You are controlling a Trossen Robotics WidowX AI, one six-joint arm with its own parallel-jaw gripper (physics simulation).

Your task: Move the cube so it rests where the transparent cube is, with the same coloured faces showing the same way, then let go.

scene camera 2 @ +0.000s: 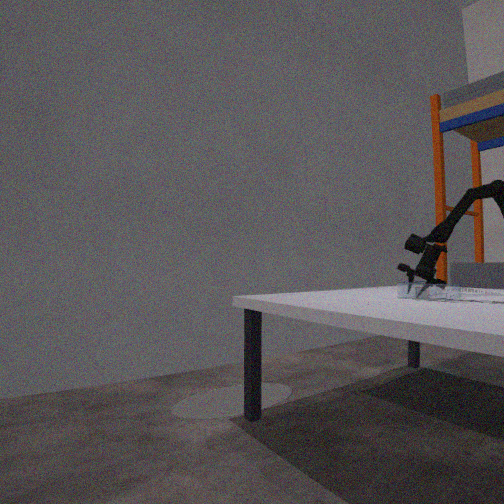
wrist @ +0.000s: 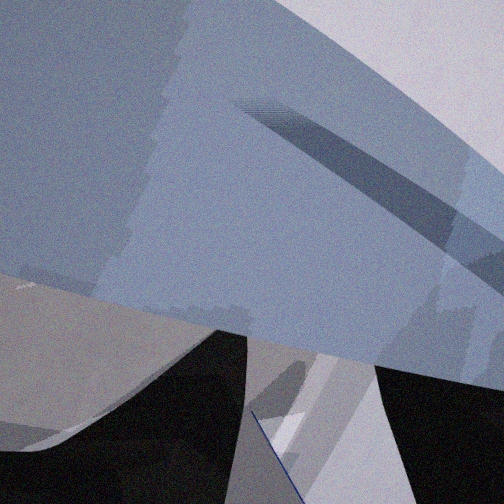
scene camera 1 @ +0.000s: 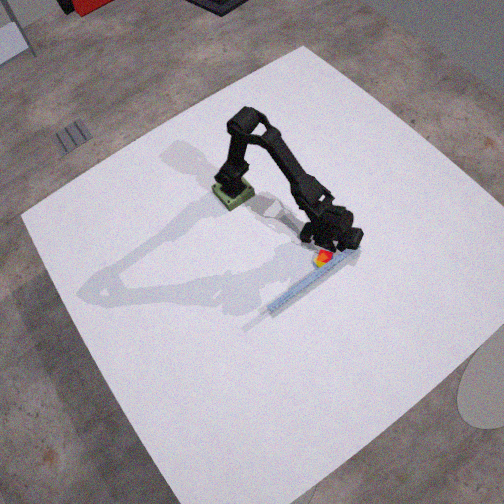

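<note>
The cube (scene camera 1: 323, 257) shows red, orange and yellow faces and rests on the white table (scene camera 1: 150, 240) (scene camera 2: 350, 306). My gripper (scene camera 1: 328, 246) (scene camera 2: 418, 288) (wrist: 310, 357) stands low over the cube, its black fingers apart. In the wrist view a grey shape with a thin blue edge (wrist: 245, 460) lies between the fingers at the bottom; it looks like the cube, resting on the table. Pale blue see-through panes (wrist: 280, 235) fill most of that view. I cannot make out the transparent cube as a separate shape. In scene camera 2 the cube is hidden behind the fingers.
A long pale-blue see-through strip (scene camera 1: 300, 287) (scene camera 2: 440, 293) lies on the table from the cube toward the front left. The arm's green base (scene camera 1: 232, 196) sits mid-table. An orange rack (scene camera 2: 438, 175) and a grey box (scene camera 2: 475, 275) stand behind the table.
</note>
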